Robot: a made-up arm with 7 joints.
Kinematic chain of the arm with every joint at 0, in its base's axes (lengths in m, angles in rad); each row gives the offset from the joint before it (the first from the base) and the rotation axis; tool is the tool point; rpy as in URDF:
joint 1: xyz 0 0 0.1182 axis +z
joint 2: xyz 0 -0.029 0.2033 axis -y
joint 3: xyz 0 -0.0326 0.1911 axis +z
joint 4: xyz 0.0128 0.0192 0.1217 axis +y
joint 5: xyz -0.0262 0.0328 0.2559 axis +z
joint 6: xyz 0 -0.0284 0.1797 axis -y
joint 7: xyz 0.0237 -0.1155 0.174 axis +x
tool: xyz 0 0 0 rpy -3.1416 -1.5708 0
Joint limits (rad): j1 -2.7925..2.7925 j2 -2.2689..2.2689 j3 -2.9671..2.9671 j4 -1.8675..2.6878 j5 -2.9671..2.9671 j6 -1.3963..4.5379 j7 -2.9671..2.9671
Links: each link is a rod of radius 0.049 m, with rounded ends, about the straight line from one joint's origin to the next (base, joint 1, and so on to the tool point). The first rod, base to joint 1, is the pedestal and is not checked.
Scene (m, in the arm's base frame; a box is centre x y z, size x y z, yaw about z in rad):
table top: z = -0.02
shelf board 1: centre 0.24 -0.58 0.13 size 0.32 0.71 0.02 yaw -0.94
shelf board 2: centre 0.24 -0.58 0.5 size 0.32 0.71 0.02 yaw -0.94
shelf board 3: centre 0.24 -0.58 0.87 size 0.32 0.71 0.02 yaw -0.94
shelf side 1: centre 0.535 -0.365 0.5 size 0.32 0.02 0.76 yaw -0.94
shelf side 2: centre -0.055 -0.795 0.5 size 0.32 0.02 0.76 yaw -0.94
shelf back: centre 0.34 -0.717 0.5 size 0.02 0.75 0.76 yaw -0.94
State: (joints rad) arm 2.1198 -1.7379 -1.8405 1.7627 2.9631 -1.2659 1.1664
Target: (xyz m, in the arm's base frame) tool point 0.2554 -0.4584 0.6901
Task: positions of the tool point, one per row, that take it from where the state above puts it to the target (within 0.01 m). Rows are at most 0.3 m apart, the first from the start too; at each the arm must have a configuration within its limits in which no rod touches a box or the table.
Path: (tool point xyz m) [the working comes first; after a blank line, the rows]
Joints at the target: 0.8201 -0.8188 -2.6722 2.1641 2.9671 -0.8421 1.1664
Straight joint move there: touches shelf side 1.

1: 0.5141 0.4951 0.3075
2: 0.6004 0.3047 0.4537
3: 0.5745 0.1159 0.5869
4: 0.4776 -0.0784 0.6612
5: 0.3120 -0.2143 0.6965
6: 0.1172 -0.2691 0.6901
7: 0.1617 -0.3432 0.6814
8: 0.2055 -0.3977 0.6750
9: 0.2399 -0.4342 0.6776
10: 0.2554 -0.4584 0.6901

